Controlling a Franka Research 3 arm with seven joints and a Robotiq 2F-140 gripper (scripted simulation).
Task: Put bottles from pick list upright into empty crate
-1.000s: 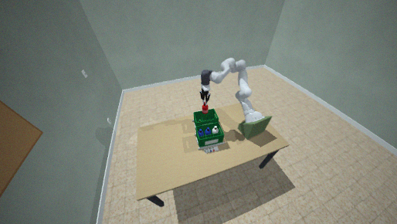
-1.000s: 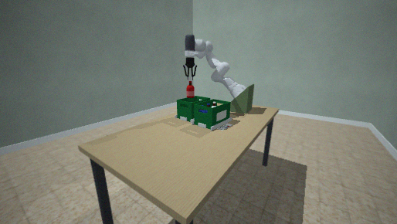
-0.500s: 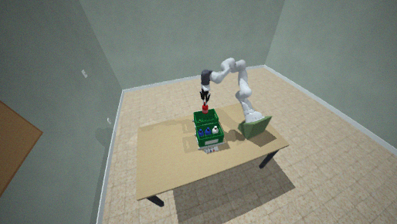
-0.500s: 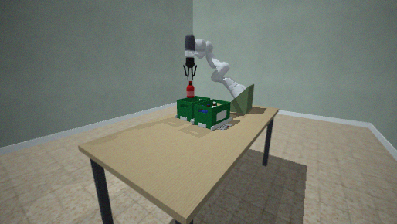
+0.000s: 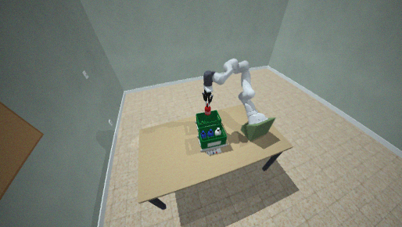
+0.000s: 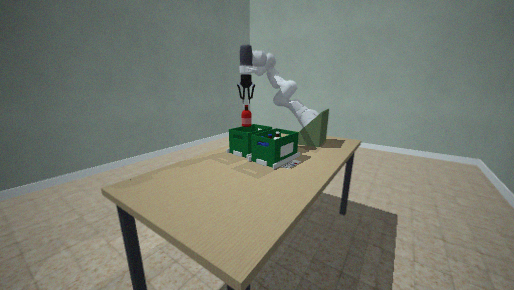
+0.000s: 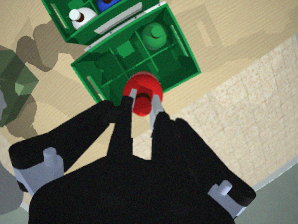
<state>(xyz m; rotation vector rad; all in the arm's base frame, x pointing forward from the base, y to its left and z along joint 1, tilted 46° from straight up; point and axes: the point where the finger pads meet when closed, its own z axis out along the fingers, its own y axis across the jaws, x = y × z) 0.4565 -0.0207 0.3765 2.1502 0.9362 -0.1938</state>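
My gripper is now 80 mm above the red-labelled bottle. Also, from my hand: blue-capped bottle 260 mm below, 240 mm to the left, 30 mm ahead; white-capped bottle 260 mm below, 240 mm to the left, 60 mm behind; green-capped bottle 260 mm below, 90 mm to the left, 90 mm ahead.
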